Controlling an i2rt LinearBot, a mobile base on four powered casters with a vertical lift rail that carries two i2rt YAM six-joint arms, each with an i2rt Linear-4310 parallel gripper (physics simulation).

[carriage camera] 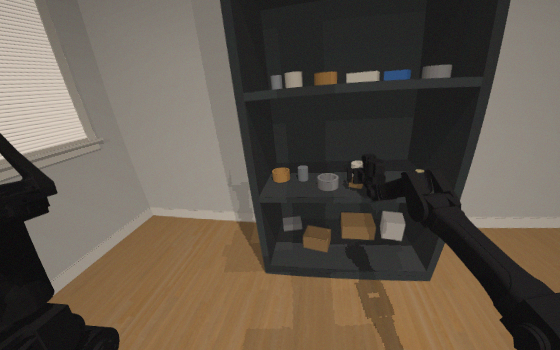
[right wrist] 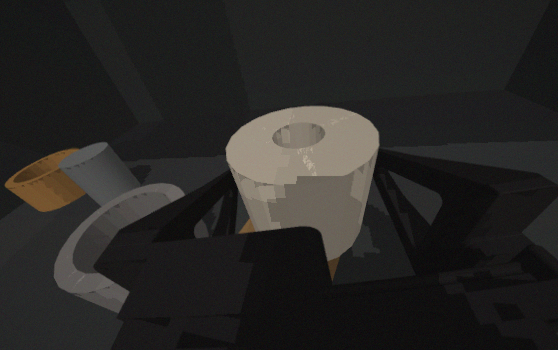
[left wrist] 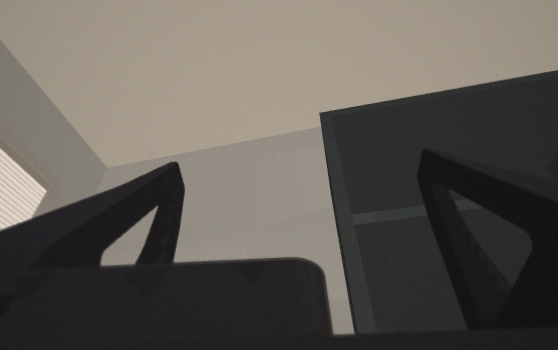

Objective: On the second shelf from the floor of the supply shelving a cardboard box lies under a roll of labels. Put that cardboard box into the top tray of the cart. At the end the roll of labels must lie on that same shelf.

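Note:
The roll of labels point(carriage camera: 356, 164) point(right wrist: 325, 200), pale and upright, stands on the cardboard box point(carriage camera: 355, 184) point(right wrist: 334, 268) on the second shelf point(carriage camera: 300, 195). In the right wrist view, the roll and my gripper hide most of the box. My right gripper point(carriage camera: 358, 175) point(right wrist: 300, 166) is open, with one finger on each side of the roll; contact cannot be told. My left gripper point(left wrist: 299, 168) is open and empty, away from the shelving, facing its upper part and the wall. The cart does not show in these views.
On the same shelf stand an orange bowl point(carriage camera: 281, 175) point(right wrist: 50, 192), a grey cylinder point(carriage camera: 303, 173) point(right wrist: 102, 170) and a grey ring-shaped bowl point(carriage camera: 328, 185) point(right wrist: 67, 270), close left of the right gripper. Brown boxes point(carriage camera: 357, 226) point(carriage camera: 317, 239) and a white box point(carriage camera: 393, 225) stand below.

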